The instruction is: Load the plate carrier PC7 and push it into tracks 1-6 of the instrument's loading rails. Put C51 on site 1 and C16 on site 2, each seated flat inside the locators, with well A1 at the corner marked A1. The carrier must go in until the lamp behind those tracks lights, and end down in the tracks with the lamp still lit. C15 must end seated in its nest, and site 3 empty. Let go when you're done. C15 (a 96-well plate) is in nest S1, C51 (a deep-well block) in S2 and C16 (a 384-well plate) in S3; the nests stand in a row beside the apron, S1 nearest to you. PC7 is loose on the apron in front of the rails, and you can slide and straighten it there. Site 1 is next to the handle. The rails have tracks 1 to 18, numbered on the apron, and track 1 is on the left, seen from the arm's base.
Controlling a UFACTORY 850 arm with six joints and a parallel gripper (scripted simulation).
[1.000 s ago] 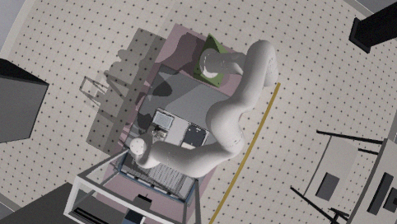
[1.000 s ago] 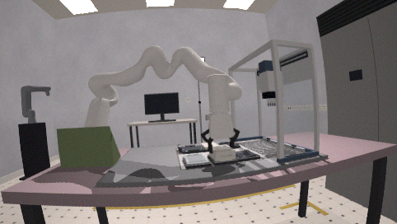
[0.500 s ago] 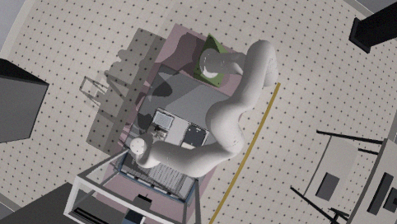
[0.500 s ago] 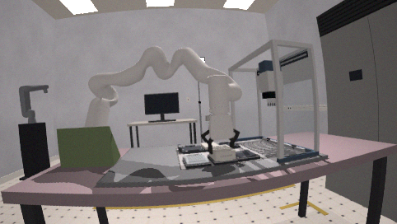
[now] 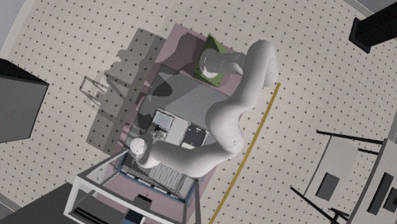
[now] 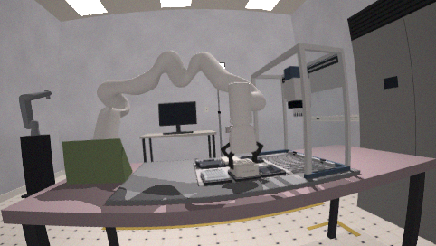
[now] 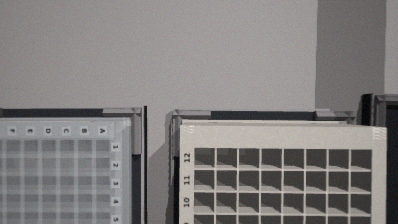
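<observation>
Right now my hand is 4 cm above the nest S2. Also, from my hand: nest S3: 11 cm ahead, 4 cm below, 1 cm to the left; dark carrier PC7: 26 cm to the left, 3 cm below; pipetting head: 34 cm ahead, 30 cm above, 13 cm to the left.
</observation>
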